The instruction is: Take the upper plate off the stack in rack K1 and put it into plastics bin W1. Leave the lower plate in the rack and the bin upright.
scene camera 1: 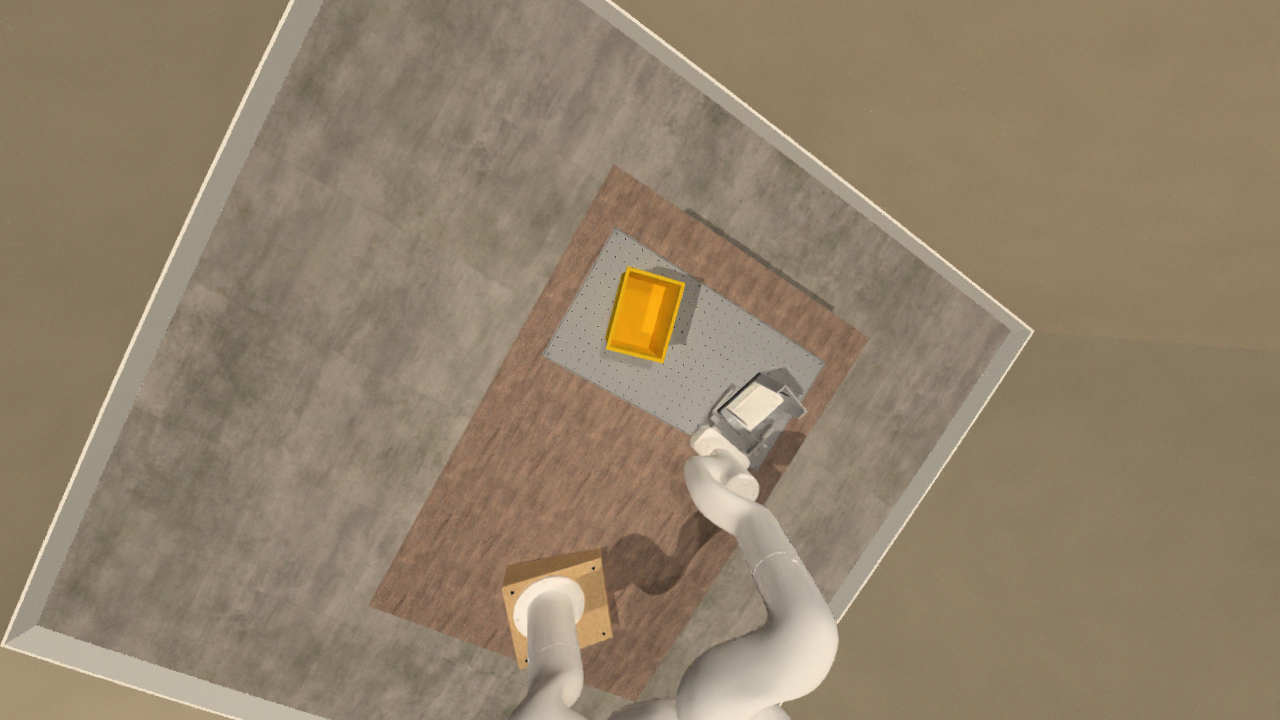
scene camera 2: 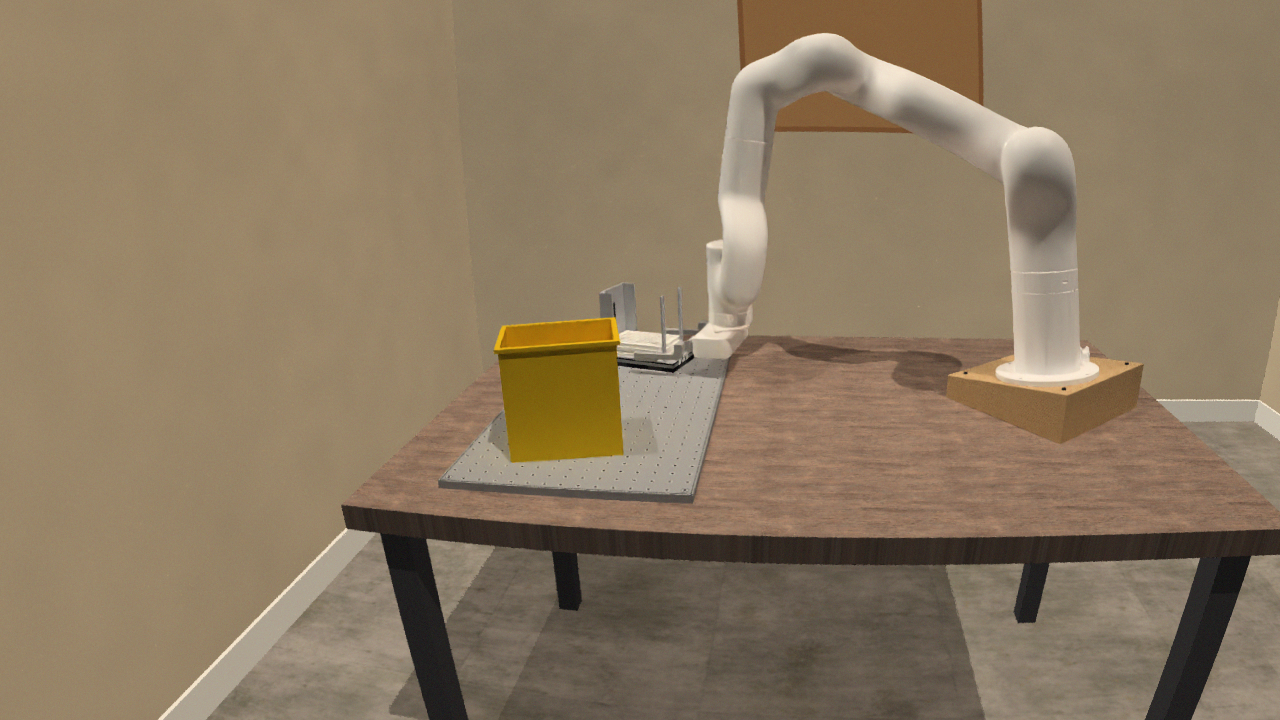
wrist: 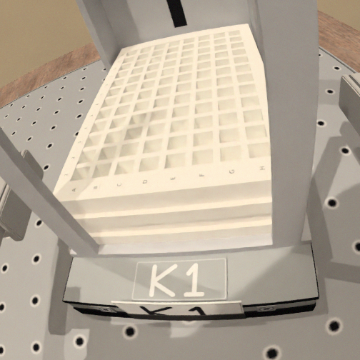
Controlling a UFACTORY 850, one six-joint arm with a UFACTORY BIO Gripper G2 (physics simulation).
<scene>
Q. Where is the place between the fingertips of my gripper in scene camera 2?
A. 649, 344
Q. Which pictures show the yellow plastics bin W1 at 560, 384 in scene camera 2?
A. Scene camera 1 and scene camera 2 only.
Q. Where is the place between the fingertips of my gripper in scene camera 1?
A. At 752, 408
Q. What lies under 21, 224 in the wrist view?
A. My gripper.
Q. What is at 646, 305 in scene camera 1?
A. A yellow plastics bin W1.
</scene>
